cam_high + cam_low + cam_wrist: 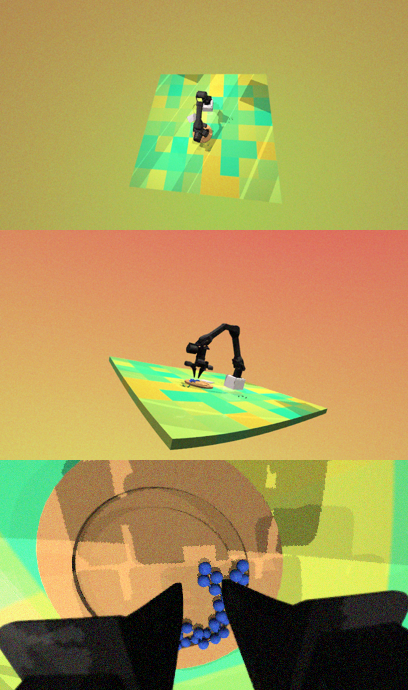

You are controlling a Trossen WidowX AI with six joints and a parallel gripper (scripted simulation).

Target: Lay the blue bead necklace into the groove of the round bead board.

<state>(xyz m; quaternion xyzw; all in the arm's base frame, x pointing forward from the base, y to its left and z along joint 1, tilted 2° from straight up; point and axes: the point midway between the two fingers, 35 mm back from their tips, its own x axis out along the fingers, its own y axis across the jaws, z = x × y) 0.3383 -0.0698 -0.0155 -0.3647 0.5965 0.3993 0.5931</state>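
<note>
The round bead board is 30 mm behind my gripper tip and 30 mm below it. Also, from my gripper tip: flat grey piece: 210 mm behind, 100 mm to the right, 40 mm below.
</note>
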